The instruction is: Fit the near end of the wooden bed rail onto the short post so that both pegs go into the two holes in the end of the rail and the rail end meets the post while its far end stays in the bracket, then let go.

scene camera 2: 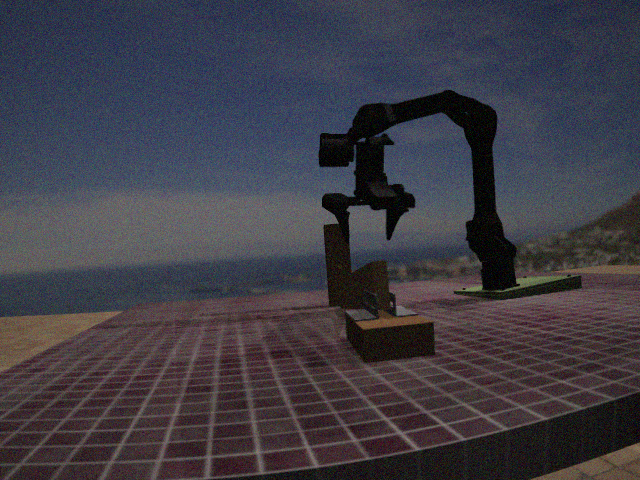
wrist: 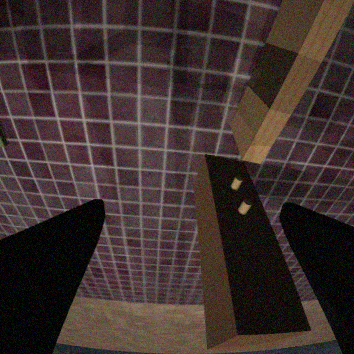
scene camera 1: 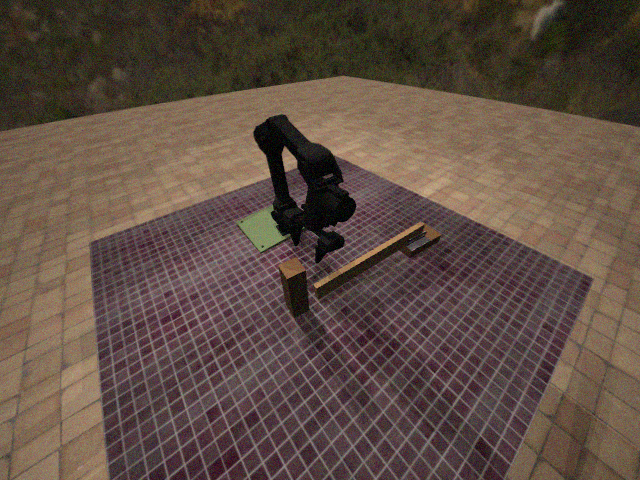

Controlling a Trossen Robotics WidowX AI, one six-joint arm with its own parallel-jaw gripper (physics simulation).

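Places are measured from the arm's base along level axes (x ahead, y left, z up), in millimetres.
Where they show: gripper, between the fingertips: (scene camera 2: 368, 241) (wrist: 194, 209) (scene camera 1: 306, 254); arm's base, origin of its link: (scene camera 2: 500, 287) (scene camera 1: 286, 228).
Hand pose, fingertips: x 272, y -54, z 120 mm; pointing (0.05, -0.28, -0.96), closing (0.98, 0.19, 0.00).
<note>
Each offset is from my fingertips to the top centre of the thing. "pt": to the spot under its first point. Level surfaces: height alone.
The wooden bed rail (scene camera 1: 369, 260) (scene camera 2: 376, 281) (wrist: 312, 60) has its far end in the metal bracket @(dz -70, dx +58, dy +404 mm) (scene camera 1: 421, 242) (scene camera 2: 368, 305) on a low wooden block. Its near end is beside the short post, with a small gap between them. The post @(pt dz -3, dx +84, dy -80 mm) (scene camera 1: 294, 288) (scene camera 2: 336, 266) (wrist: 257, 270) stands upright. Two pale pegs (wrist: 237, 183) (wrist: 244, 207) stick out of its face towards the rail. The holes in the rail end are hidden. My gripper (scene camera 1: 307, 252) (scene camera 2: 368, 240) (wrist: 194, 209) is open and empty, pointing down above the near end of the rail and close to the post.
The arm's base stands on a green plate (scene camera 1: 258, 233) (scene camera 2: 547, 284) behind the post and rail in scene camera 1. A purple tiled mat @(dz -136 mm) (scene camera 1: 232, 392) (scene camera 2: 170, 403) lies under everything. The post rises near one finger in scene camera 2.
</note>
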